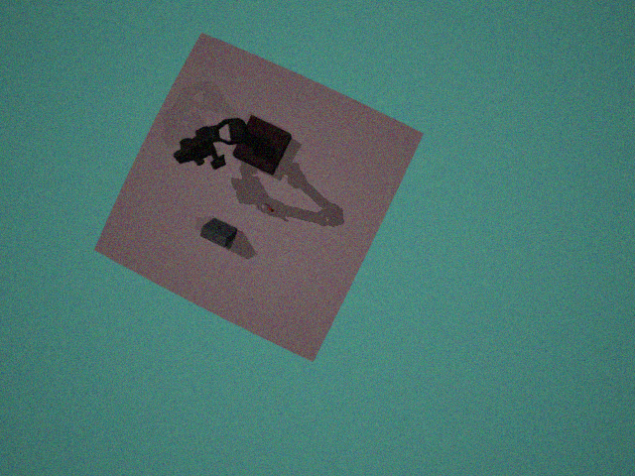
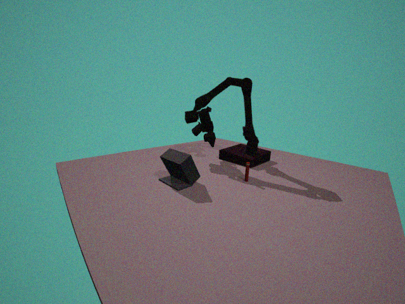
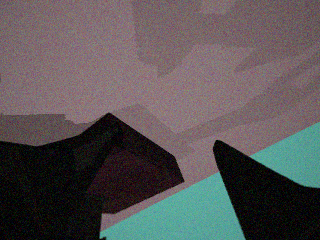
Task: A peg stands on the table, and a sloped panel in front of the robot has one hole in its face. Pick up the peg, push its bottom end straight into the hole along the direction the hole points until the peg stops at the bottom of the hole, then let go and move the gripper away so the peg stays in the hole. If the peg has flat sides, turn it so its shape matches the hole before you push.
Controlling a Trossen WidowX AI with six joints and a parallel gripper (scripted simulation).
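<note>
The red peg is 150 mm ahead of my gripper tip, 360 mm to the left of it and 30 mm below it. From my gripper tip the other things lie so: sloped panel: 370 mm ahead, 190 mm to the left, 20 mm below.
</note>
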